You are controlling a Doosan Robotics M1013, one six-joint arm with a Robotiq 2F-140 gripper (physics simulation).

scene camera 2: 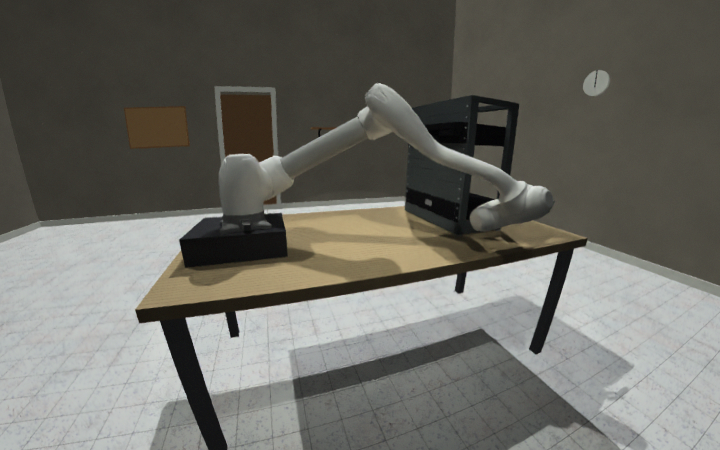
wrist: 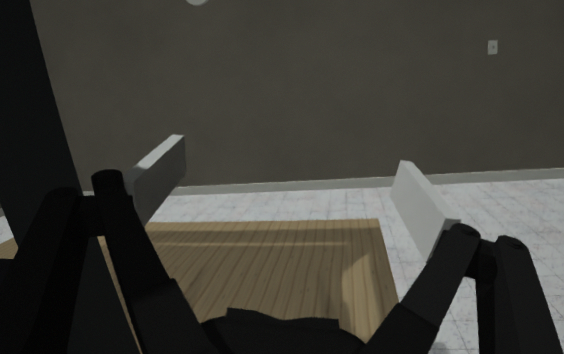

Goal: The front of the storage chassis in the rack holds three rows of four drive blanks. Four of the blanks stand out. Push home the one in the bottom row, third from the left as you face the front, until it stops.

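Where they show: gripper, fingertip midpoint: (wrist: pixel 290 166); arm's base at its link origin: (scene camera 2: pixel 244 225).
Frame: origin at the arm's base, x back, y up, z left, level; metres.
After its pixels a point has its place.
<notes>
The dark rack (scene camera 2: pixel 471 114) {x -0.884, y 0.447, z -0.282 m} (wrist: pixel 25 125) {x -1.142, y 0.164, z -0.321 m} stands on the far right part of the table in the scene view and fills the left edge of the wrist view. A black unit (scene camera 2: pixel 441 204) {x -0.898, y 0.029, z -0.143 m} sits low in it; I cannot tell if it is the storage chassis. The drive blanks cannot be made out in either view. My gripper (wrist: pixel 290 166) {x -1.163, y 0.115, z -0.480 m} is wide open, with two pale finger pads apart and nothing between them. It is to the side of the rack post in the wrist view. In the scene view the gripper is hidden or too dark to make out by the arm's wrist, low beside the rack.
The wooden table (scene camera 2: pixel 345 249) {x -0.350, y -0.093, z -0.186 m} (wrist: pixel 270 270) {x -1.353, y -0.093, z -0.426 m} carries the rack and the arm's black base block (scene camera 2: pixel 233 248) {x 0.054, y -0.040, z -0.126 m}. A second black unit (scene camera 2: pixel 489 134) {x -1.034, y 0.375, z -0.274 m} sits high in the rack. The table's far edge, the tiled floor and a wall show beyond the fingers in the wrist view.
</notes>
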